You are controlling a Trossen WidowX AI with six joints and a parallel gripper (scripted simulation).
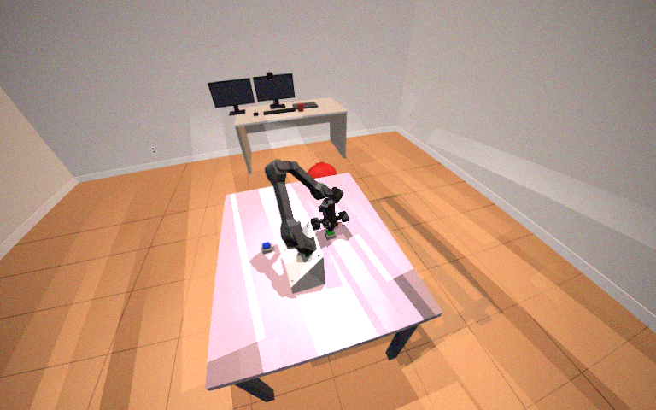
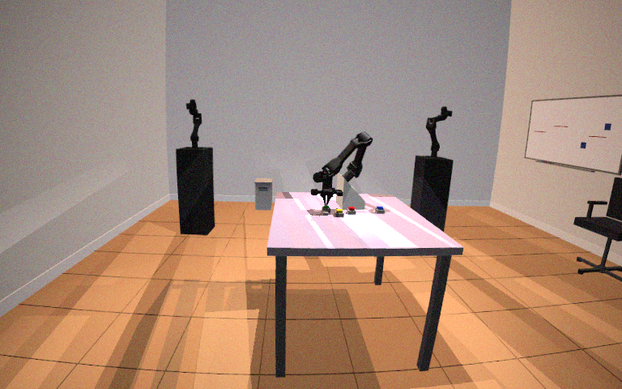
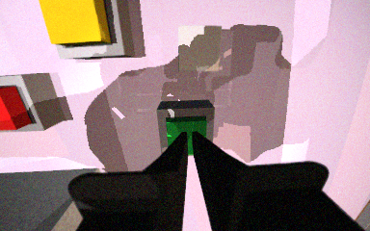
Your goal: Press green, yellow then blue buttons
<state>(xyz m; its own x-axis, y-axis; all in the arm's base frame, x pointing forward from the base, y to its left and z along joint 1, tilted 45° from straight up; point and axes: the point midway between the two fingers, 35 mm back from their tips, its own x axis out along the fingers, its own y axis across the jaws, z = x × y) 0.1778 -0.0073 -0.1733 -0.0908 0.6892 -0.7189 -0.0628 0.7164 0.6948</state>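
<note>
Right now my gripper tip is 10 mm above the green button. From my gripper tip the other things lie so: pale grey block: 70 mm ahead, 10 mm to the right, 20 mm below; then red button: 20 mm ahead, 150 mm to the left; then yellow button: 80 mm ahead, 70 mm to the left.
</note>
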